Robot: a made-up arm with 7 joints.
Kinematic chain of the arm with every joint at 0, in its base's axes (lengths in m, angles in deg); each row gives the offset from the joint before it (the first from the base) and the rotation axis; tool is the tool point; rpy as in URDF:
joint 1: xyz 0 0 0.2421 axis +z
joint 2: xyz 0 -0.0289 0.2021 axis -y
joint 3: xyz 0 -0.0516 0.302 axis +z
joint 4: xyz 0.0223 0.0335 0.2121 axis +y
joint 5: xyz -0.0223 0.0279 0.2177 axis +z
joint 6: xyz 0 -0.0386 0.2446 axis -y
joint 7: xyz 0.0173 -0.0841 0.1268 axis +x
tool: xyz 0 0 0 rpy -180 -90 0
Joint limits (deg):
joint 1: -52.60..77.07
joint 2: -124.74..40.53
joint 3: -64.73..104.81
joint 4: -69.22..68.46
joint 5: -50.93..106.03
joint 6: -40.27..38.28
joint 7: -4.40..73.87
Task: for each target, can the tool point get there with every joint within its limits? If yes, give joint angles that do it. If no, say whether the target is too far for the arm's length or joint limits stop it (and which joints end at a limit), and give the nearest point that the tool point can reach.
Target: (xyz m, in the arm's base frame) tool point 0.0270 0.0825 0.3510
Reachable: no: joint limits stop it (at a limit: joint 2, joint 4, joint 6) | nearest point 0.1913 0.5847 -0.0335 | short by 0.653 m
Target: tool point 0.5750 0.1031 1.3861
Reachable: yes | joints 8.70 -31.12 -30.41 -15.23 93.70 -1.07 29.75
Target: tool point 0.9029 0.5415 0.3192
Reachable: yes | joints 56.53 -97.62 80.66 -36.63 -7.66 12.73 48.54
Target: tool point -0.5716 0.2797 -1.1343
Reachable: no: too far | nearest point -0.1421 0.3418 -0.3885 | short by 0.863 m
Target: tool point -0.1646 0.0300 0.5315
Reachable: no: joint limits stop it (at a limit: joint 3, joint 4, joint 5, joint 6) | nearest point -0.6586 0.1200 0.7935 | short by 0.566 m
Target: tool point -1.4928 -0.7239 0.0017
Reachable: no: too far | nearest point -0.7567 -0.3669 0.5348 | short by 0.976 m
